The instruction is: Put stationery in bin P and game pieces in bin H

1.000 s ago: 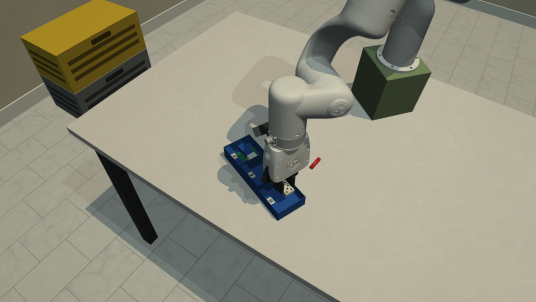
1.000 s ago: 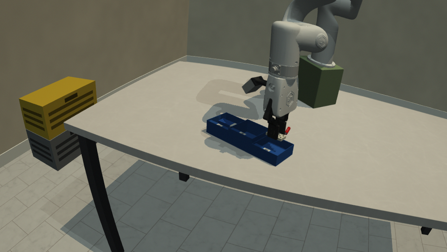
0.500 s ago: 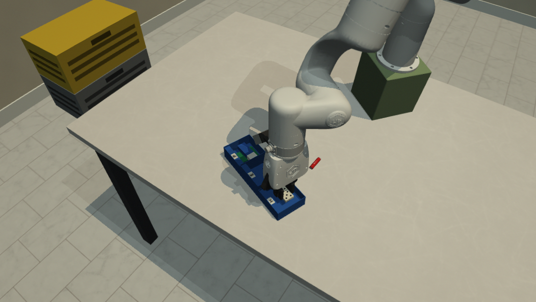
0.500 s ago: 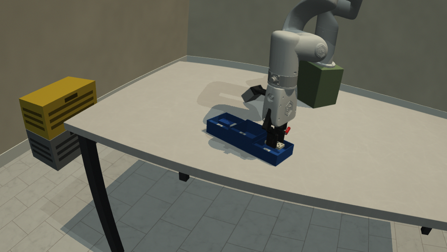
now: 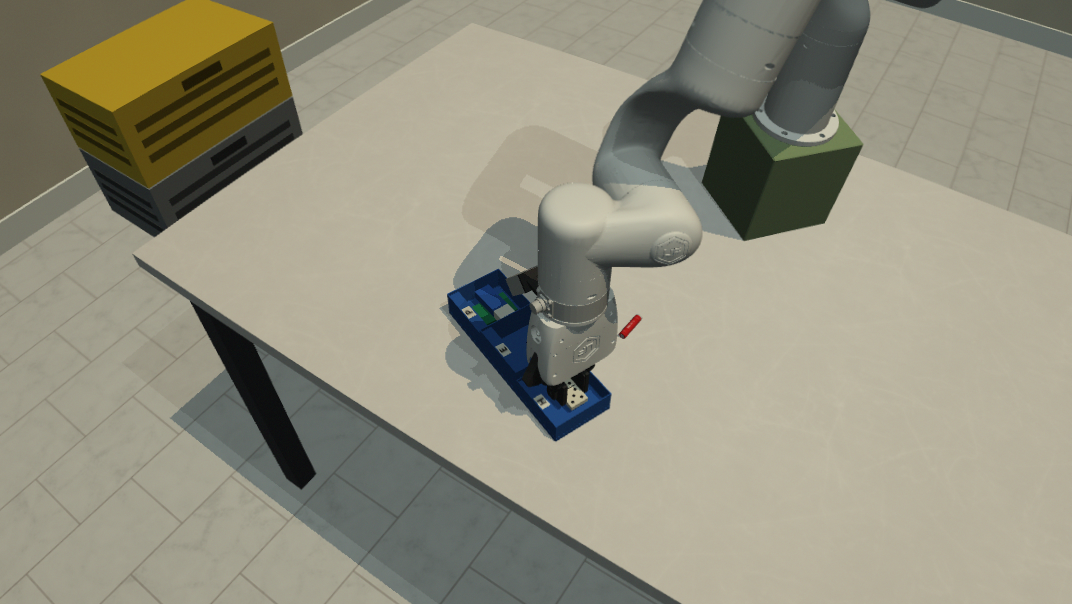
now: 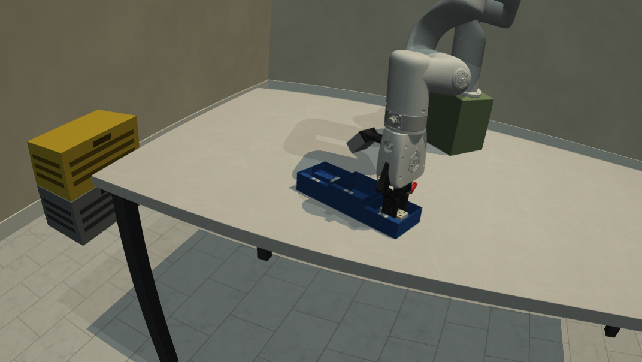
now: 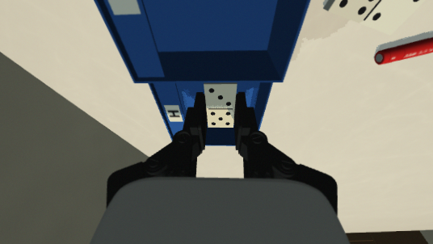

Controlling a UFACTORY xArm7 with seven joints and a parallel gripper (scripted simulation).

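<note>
Now: hand 15 cm past the red cylinder, 2 cm to the right of it and 3 cm above it. Round my hand: blue-and-white eraser 7 cm behind, 15 cm to the right, 1 cm below; then blue three-part bin 3 cm behind, 8 cm to the right, 1 cm below; then green block 7 cm behind, 15 cm to the right, 3 cm below.
</note>
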